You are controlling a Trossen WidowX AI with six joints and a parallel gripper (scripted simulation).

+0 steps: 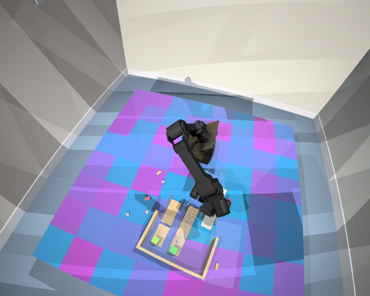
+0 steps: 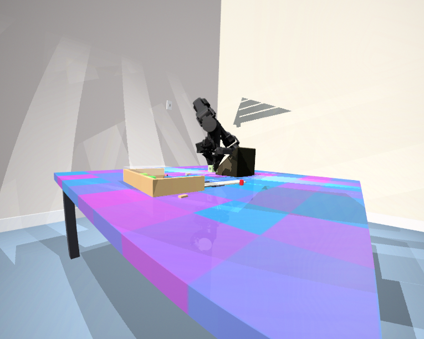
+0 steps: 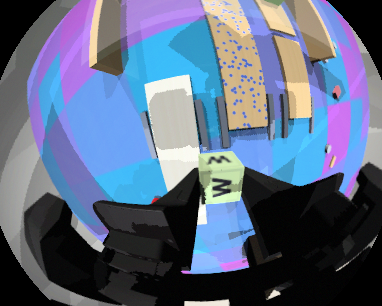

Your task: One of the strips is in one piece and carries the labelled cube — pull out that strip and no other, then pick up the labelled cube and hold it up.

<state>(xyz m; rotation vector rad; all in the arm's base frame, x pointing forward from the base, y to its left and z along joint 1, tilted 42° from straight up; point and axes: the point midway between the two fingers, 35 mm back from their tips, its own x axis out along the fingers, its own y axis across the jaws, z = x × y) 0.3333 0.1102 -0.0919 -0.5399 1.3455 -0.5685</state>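
My gripper tip is 20 mm past the white strip, 40 mm to the right of it and 50 mm above it. Also, from my gripper tip: pink block: 80 mm ahead, 290 mm to the right, 50 mm below; then labelled cube: 10 mm above; then red cylinder: 80 mm behind, 100 mm to the left, 40 mm below.
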